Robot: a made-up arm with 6 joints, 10 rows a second.
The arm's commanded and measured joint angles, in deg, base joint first. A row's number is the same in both.
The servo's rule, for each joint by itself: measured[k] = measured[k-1] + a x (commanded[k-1-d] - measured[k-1]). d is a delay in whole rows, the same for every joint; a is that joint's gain. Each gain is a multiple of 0.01, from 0.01 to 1. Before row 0 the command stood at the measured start. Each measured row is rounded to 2 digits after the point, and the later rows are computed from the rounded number. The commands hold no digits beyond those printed.
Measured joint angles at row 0: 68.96 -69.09 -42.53 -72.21 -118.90 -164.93
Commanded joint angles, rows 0 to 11: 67.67 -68.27 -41.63 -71.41 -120.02 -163.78; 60.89 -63.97 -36.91 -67.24 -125.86 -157.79; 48.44 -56.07 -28.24 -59.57 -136.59 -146.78; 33.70 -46.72 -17.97 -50.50 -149.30 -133.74; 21.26 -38.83 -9.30 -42.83 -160.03 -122.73; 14.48 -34.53 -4.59 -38.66 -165.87 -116.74; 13.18 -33.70 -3.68 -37.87 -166.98 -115.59; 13.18 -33.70 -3.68 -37.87 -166.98 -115.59; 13.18 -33.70 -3.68 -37.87 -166.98 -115.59; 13.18 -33.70 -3.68 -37.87 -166.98 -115.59; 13.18 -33.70 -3.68 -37.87 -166.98 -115.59; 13.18 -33.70 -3.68 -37.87 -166.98 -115.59
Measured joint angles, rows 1 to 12: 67.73 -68.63 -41.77 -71.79 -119.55 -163.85; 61.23 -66.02 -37.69 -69.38 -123.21 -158.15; 49.08 -60.45 -29.75 -64.18 -130.97 -147.46; 34.47 -52.76 -19.85 -56.93 -141.60 -134.56; 21.92 -44.96 -10.99 -49.46 -152.29 -123.44; 14.85 -39.12 -5.61 -43.74 -160.17 -117.14; 13.26 -36.08 -3.99 -40.63 -164.12 -115.68; 13.18 -34.75 -3.73 -39.17 -165.78 -115.60; 13.18 -34.16 -3.69 -38.48 -166.48 -115.59; 13.18 -33.90 -3.68 -38.16 -166.77 -115.59; 13.18 -33.79 -3.68 -38.01 -166.89 -115.59; 13.18 -33.74 -3.68 -37.94 -166.94 -115.59
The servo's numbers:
d 0
a 0.95 0.56 0.84 0.53 0.58 0.94

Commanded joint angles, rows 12 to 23: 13.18 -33.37 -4.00 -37.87 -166.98 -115.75; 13.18 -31.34 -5.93 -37.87 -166.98 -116.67; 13.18 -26.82 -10.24 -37.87 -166.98 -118.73; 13.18 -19.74 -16.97 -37.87 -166.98 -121.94; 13.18 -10.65 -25.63 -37.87 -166.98 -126.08; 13.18 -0.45 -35.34 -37.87 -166.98 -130.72; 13.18 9.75 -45.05 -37.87 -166.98 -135.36; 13.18 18.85 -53.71 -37.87 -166.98 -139.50; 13.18 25.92 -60.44 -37.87 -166.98 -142.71; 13.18 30.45 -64.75 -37.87 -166.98 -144.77; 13.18 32.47 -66.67 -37.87 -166.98 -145.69; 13.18 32.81 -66.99 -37.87 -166.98 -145.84
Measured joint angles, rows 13 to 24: 13.18 -33.53 -3.95 -37.90 -166.96 -115.74; 13.18 -32.30 -5.61 -37.88 -166.97 -116.61; 13.18 -29.23 -9.50 -37.87 -166.98 -118.60; 13.18 -23.92 -15.77 -37.87 -166.98 -121.74; 13.18 -16.49 -24.05 -37.87 -166.98 -125.82; 13.18 -7.51 -33.53 -37.87 -166.98 -130.43; 13.18 2.16 -43.21 -37.87 -166.98 -135.06; 13.18 11.51 -52.03 -37.87 -166.98 -139.23; 13.18 19.58 -59.09 -37.87 -166.98 -142.50; 13.18 25.67 -63.84 -37.87 -166.98 -144.63; 13.18 29.48 -66.22 -37.87 -166.98 -145.63; 13.18 31.34 -66.87 -37.87 -166.98 -145.83
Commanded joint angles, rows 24 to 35: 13.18 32.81 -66.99 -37.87 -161.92 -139.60; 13.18 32.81 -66.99 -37.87 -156.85 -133.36; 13.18 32.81 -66.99 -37.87 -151.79 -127.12; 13.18 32.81 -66.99 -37.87 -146.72 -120.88; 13.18 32.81 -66.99 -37.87 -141.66 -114.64; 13.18 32.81 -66.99 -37.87 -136.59 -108.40; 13.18 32.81 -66.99 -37.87 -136.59 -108.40; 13.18 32.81 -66.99 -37.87 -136.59 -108.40; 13.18 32.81 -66.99 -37.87 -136.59 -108.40; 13.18 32.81 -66.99 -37.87 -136.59 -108.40; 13.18 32.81 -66.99 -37.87 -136.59 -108.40; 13.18 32.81 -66.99 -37.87 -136.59 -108.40
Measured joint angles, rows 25 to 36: 13.18 32.16 -66.97 -37.87 -164.05 -139.97; 13.18 32.52 -66.99 -37.87 -159.87 -133.76; 13.18 32.68 -66.99 -37.87 -155.18 -127.52; 13.18 32.75 -66.99 -37.87 -150.27 -121.28; 13.18 32.78 -66.99 -37.87 -145.28 -115.04; 13.18 32.80 -66.99 -37.87 -140.24 -108.80; 13.18 32.81 -66.99 -37.87 -138.12 -108.42; 13.18 32.81 -66.99 -37.87 -137.23 -108.40; 13.18 32.81 -66.99 -37.87 -136.86 -108.40; 13.18 32.81 -66.99 -37.87 -136.70 -108.40; 13.18 32.81 -66.99 -37.87 -136.64 -108.40; 13.18 32.81 -66.99 -37.87 -136.61 -108.40
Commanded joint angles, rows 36 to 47: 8.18 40.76 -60.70 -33.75 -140.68 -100.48; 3.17 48.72 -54.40 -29.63 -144.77 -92.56; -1.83 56.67 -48.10 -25.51 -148.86 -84.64; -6.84 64.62 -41.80 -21.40 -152.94 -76.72; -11.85 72.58 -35.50 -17.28 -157.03 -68.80; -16.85 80.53 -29.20 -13.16 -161.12 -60.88; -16.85 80.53 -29.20 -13.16 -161.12 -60.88; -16.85 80.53 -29.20 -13.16 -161.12 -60.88; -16.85 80.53 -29.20 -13.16 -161.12 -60.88; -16.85 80.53 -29.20 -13.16 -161.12 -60.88; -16.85 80.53 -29.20 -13.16 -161.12 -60.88; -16.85 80.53 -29.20 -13.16 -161.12 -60.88
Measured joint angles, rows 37 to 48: 8.43 37.26 -61.71 -35.69 -138.97 -100.96; 3.43 43.68 -55.57 -32.48 -142.33 -93.06; -1.57 50.95 -49.30 -28.79 -146.12 -85.15; -6.58 58.61 -43.00 -24.87 -150.08 -77.23; -11.59 66.43 -36.70 -20.85 -154.11 -69.31; -16.59 74.33 -30.40 -16.77 -158.18 -61.39; -16.84 77.80 -29.39 -14.86 -159.89 -60.91; -16.85 79.33 -29.23 -13.96 -160.60 -60.88; -16.85 80.00 -29.20 -13.54 -160.90 -60.88; -16.85 80.30 -29.20 -13.34 -161.03 -60.88; -16.85 80.43 -29.20 -13.24 -161.08 -60.88; -16.85 80.49 -29.20 -13.20 -161.10 -60.88
